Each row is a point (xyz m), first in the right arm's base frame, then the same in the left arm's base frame.
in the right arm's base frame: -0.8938 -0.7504 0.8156
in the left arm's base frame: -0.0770 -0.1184 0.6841
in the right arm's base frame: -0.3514 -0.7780 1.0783
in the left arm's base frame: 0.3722 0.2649 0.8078
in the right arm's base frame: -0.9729 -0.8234 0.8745
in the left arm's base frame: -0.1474 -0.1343 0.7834
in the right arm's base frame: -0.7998 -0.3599 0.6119
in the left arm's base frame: -0.0363 -0.0574 0.2398
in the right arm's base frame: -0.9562 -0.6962 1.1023
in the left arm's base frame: -0.2202 0.1163 0.8002
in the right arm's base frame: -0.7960 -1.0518 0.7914
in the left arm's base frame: 0.0960 -0.2520 0.9147
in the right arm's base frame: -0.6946 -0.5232 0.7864
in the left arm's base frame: 0.0597 0.0383 0.4630
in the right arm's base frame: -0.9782 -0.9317 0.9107
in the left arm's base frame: -0.1342 -0.1603 0.8939
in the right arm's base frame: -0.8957 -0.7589 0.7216
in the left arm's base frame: -0.0533 -0.1984 0.6401
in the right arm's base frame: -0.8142 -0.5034 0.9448
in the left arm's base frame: -0.0965 0.1337 0.5422
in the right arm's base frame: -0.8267 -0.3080 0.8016
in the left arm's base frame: -0.1216 0.1107 0.3021
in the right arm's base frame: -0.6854 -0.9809 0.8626
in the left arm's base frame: 0.1641 -0.1222 0.8857
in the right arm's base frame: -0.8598 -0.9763 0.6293
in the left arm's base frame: 0.0577 -0.3667 0.7683
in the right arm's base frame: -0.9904 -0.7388 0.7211
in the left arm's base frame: -0.1468 -0.2215 0.6305
